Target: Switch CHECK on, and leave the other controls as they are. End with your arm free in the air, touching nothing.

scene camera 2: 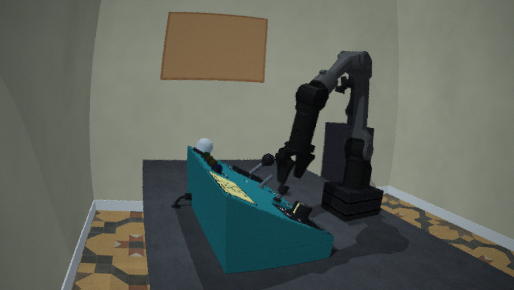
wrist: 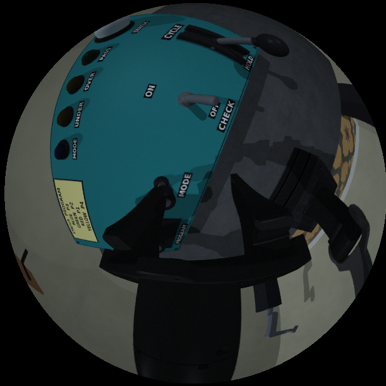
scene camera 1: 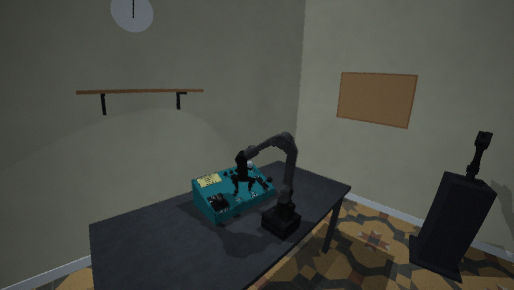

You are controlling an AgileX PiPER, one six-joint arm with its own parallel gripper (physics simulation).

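The teal control box (scene camera 1: 203, 203) (scene camera 2: 280, 244) (wrist: 120, 125) stands on the table. Its CHECK toggle (scene camera 2: 266, 180) (wrist: 199, 99) is a grey lever that leans towards the OFF label, away from ON. My gripper (scene camera 1: 244, 190) (scene camera 2: 291, 179) (wrist: 195, 188) is open and empty, pointing down over the front part of the box near the MODE knob (scene camera 2: 283, 190) (wrist: 161, 184). In the wrist view the CHECK toggle is ahead of the fingers, and the left finger partly covers the MODE knob. Whether that finger touches the knob I cannot tell.
The CYCLE lever's black ball (scene camera 1: 269, 179) (scene camera 2: 268, 159) (wrist: 270, 45) sticks up beyond CHECK. The PROGRAM knob (scene camera 2: 301, 210) is at the box's other end. A white STATUS dome (scene camera 1: 250, 164) (scene camera 2: 204, 145) (wrist: 114, 28) and several small lamps line the back. The dark table (scene camera 1: 150, 245) carries box and arm base.
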